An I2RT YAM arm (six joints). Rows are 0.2 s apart.
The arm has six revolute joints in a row. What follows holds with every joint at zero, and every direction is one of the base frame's.
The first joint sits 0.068 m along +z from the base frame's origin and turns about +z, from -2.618 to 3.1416 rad.
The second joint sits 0.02 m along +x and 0.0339 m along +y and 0.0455 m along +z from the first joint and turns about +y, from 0 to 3.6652 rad.
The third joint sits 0.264 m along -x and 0.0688 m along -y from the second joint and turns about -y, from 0 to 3.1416 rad.
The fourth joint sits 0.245 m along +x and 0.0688 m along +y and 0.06 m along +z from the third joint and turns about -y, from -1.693 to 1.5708 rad.
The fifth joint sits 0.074 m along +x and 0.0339 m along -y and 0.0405 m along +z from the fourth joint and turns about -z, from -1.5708 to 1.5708 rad.
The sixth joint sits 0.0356 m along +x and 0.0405 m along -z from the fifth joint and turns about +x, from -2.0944 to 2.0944 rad.
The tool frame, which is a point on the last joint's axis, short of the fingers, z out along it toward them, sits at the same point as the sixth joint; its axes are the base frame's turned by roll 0, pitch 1.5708 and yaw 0 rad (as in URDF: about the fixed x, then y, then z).
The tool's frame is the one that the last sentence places.
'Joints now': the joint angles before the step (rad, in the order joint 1, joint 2, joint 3, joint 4, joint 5, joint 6). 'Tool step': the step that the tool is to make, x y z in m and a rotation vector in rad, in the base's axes. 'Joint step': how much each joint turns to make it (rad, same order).
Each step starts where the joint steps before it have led.
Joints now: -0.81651 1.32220 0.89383 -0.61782 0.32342 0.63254
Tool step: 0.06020 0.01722 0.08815 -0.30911 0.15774 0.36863
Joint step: 0.21337 0.03987 0.31616 -0.04942 0.17787 -0.35597
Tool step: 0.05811 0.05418 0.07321 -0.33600 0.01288 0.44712
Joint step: 0.25287 0.03225 0.20229 0.17877 0.02502 -0.41356
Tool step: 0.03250 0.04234 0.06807 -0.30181 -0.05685 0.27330
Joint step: 0.15225 0.07209 0.21962 0.15849 -0.03076 -0.34279
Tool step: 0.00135 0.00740 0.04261 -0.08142 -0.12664 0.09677
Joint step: 0.01547 0.03378 0.13971 0.06456 -0.07661 -0.06931
